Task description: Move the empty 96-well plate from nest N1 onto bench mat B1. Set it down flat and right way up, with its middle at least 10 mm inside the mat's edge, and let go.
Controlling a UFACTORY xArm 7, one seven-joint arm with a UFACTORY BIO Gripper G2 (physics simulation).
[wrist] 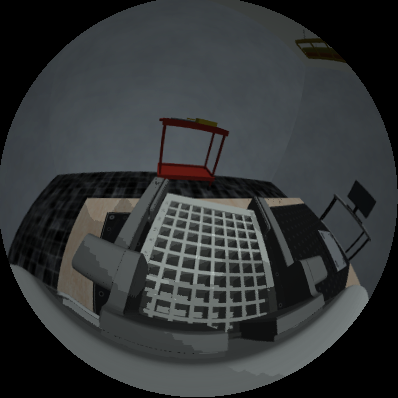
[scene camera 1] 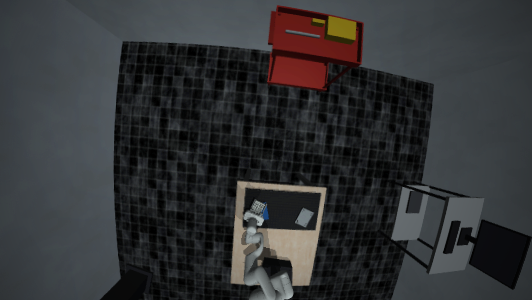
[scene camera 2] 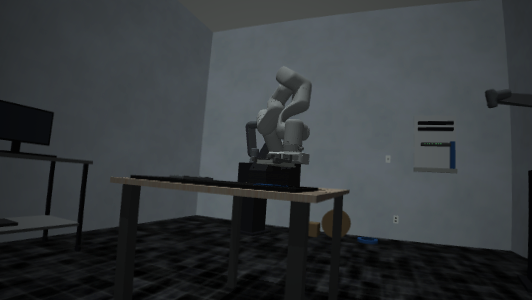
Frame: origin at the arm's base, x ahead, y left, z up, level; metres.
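Where they show: hand, tool point: [wrist: 212, 209] [scene camera 1: 260, 203] [scene camera 2: 267, 160].
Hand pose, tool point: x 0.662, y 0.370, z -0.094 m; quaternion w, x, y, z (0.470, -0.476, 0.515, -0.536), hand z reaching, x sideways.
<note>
Things, the pixels of their centre, and the offset from my tool point. Level surfaces: height alone.
- white 96-well plate, body centre: [wrist: 208, 276] [scene camera 2: 276, 163] [scene camera 1: 257, 208] dz -0.007, dx -0.053, dy +0.007 m
- blue bench mat B1, surface height: dz -0.093 m
- Grey nest N1, body centre: [wrist: 332, 248] [scene camera 2: 191, 177] [scene camera 1: 304, 217] dz -0.084, dx -0.049, dy -0.451 m
- black board, surface height: dz -0.091 m
- wooden table, surface height: dz -0.107 m
The white 96-well plate [scene camera 1: 258, 206] [scene camera 2: 274, 162] [wrist: 205, 250] is held between the two fingers, its grid of wells facing up, and looks about level. My gripper [scene camera 1: 256, 209] [wrist: 209, 201] is shut on it, at the left part of the black board, and holds it clearly above the board in scene camera 2. The blue bench mat B1 [scene camera 1: 266, 214] [scene camera 2: 267, 185] lies below; part of its right side shows past the plate and gripper in scene camera 1, and the rest is hidden. It does not show in the wrist view. Grey nest N1 [scene camera 1: 304, 217] [scene camera 2: 190, 178] [wrist: 332, 249] has no plate on it.
The black board [scene camera 1: 285, 202] [wrist: 295, 227] lies on the wooden table [scene camera 1: 295, 245] [scene camera 2: 330, 193]. A red cart [scene camera 1: 299, 71] [wrist: 186, 171] stands beyond the table. A shelf unit with a monitor [scene camera 1: 501, 254] [wrist: 362, 198] stands to the right in scene camera 1.
</note>
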